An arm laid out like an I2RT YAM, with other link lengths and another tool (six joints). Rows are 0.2 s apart.
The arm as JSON. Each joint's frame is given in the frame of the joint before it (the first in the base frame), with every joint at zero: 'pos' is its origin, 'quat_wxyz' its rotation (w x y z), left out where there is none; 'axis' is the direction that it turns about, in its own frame. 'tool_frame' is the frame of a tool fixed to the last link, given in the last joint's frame.
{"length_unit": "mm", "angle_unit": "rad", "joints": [
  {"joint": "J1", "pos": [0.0, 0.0, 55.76], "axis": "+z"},
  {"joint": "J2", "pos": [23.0, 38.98, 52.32], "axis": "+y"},
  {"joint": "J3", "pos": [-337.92, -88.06, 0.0], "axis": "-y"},
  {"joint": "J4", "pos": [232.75, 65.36, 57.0], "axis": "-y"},
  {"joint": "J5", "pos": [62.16, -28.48, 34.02], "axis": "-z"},
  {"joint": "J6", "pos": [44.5, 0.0, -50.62], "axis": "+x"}
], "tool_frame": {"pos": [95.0, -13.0, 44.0], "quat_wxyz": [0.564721, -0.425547, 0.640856, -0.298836]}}
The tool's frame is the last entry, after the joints.
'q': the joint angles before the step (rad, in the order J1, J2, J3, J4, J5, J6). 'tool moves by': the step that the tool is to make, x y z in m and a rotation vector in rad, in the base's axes. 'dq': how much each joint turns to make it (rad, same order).
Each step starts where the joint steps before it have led.
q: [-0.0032 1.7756 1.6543 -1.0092 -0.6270 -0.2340]
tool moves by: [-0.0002 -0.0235 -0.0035 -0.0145 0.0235 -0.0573]
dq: [-0.0502 0.0000 0.0000 -0.0230 0.0168 0.0002]
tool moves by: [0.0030 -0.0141 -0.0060 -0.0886 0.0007 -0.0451]
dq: [-0.0054 -0.0002 -0.0005 0.0046 0.0970 0.0002]
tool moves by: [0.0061 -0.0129 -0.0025 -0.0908 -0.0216 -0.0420]
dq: [-0.0002 0.0002 0.0004 0.0268 0.0986 0.0002]
